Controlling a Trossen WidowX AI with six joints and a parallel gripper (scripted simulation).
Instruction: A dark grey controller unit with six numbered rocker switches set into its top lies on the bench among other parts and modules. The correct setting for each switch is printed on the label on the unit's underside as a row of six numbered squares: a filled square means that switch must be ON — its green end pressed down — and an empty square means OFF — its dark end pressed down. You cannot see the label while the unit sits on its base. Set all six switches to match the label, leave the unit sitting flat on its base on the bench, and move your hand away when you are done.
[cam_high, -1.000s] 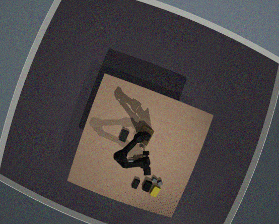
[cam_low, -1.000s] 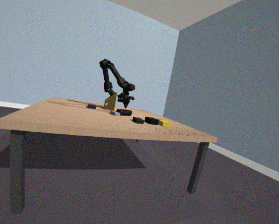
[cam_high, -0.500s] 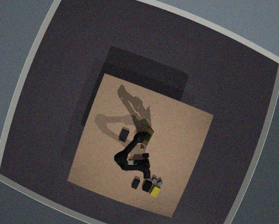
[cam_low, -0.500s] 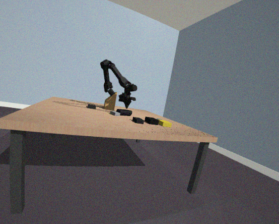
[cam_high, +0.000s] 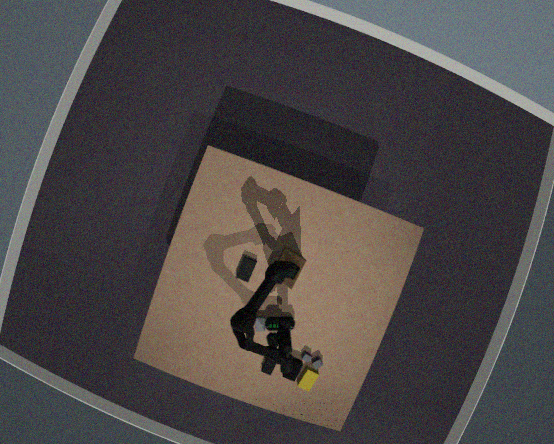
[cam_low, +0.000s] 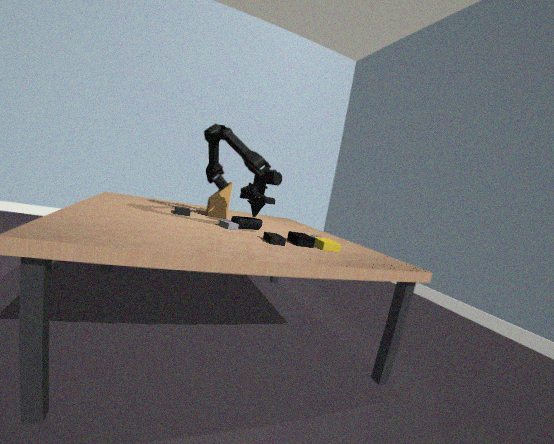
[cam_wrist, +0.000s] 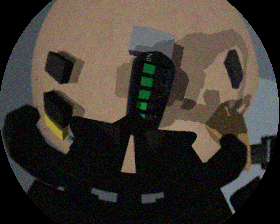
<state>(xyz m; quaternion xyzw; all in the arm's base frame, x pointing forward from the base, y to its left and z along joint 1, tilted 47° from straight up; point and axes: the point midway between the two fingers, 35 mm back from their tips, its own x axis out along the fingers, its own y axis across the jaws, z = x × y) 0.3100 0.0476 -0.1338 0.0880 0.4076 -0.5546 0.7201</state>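
The light grey block lies 110 mm to the right of my gripper tip, 50 mm ahead of it and 40 mm below it. From my gripper tip the other things lie so: dark module: 320 mm to the right, 170 mm behind, 40 mm below; then yellow block: 270 mm to the left, 210 mm ahead, 40 mm below.
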